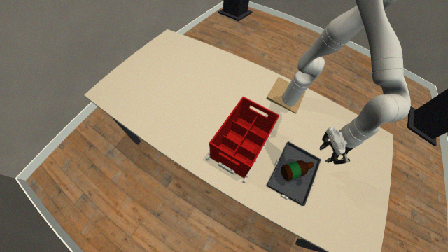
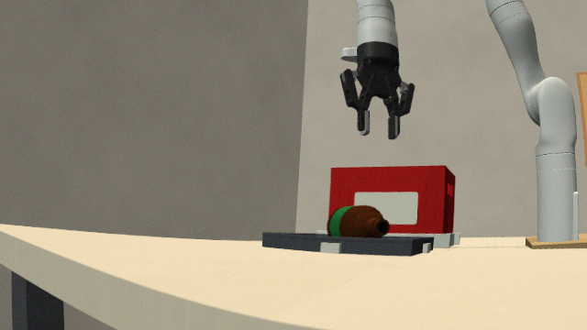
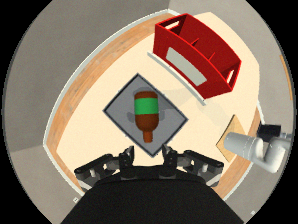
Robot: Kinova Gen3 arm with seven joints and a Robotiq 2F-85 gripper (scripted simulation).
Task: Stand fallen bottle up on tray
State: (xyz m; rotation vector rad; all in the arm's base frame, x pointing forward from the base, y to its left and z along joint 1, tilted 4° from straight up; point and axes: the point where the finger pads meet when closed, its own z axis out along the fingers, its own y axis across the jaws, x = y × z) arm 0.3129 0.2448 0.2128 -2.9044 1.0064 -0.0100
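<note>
The brown bottle is 40 mm ahead of my hand, 30 mm to the right of it and 160 mm below it. From my hand the other things lie so: dark grey tray (50 mm ahead, 30 mm to the right, 190 mm below); red crate (90 mm ahead, 320 mm to the right, 120 mm below).
</note>
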